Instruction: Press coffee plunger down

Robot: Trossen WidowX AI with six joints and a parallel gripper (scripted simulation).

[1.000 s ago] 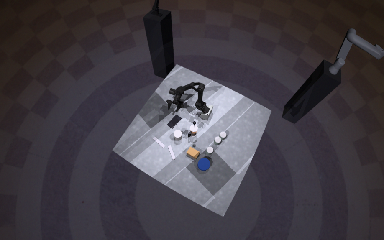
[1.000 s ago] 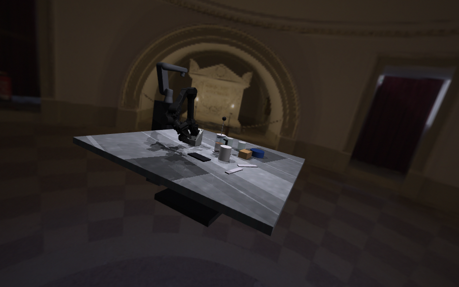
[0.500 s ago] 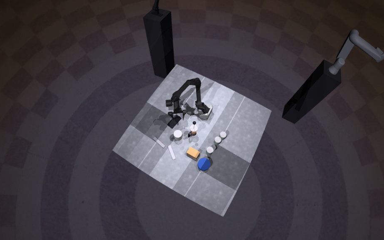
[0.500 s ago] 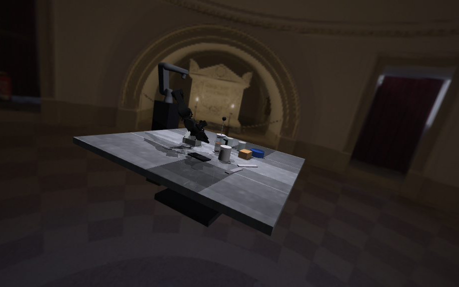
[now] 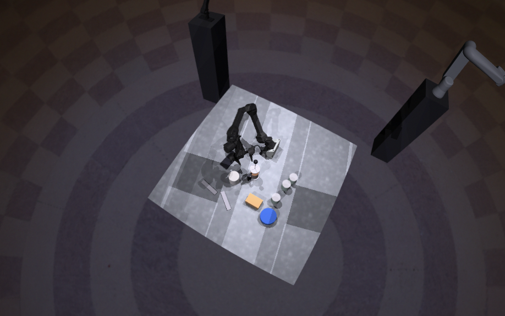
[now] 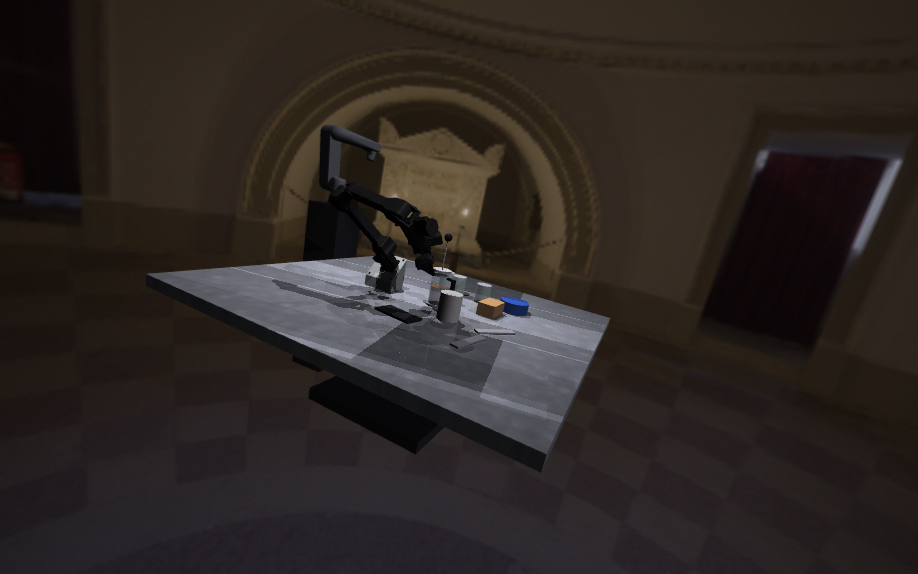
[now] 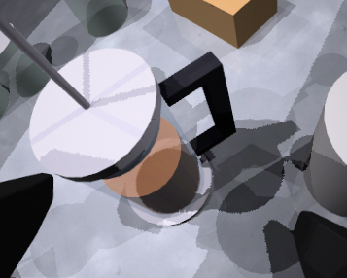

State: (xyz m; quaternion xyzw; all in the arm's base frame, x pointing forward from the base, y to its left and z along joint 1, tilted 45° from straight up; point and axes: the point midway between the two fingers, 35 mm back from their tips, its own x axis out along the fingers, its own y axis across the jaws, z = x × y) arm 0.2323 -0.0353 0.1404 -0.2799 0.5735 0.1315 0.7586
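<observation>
Right now the plunger is 1 cm ahead of my gripper tip, 7 cm to the left of it and 4 cm above it. From my gripper tip the other things lie so: white cylinder: 11 cm ahead, 5 cm to the right, 10 cm below; black slab: 2 cm behind, 16 cm to the right, 15 cm below; coffee press: 2 cm ahead, 7 cm to the left, 2 cm below.
</observation>
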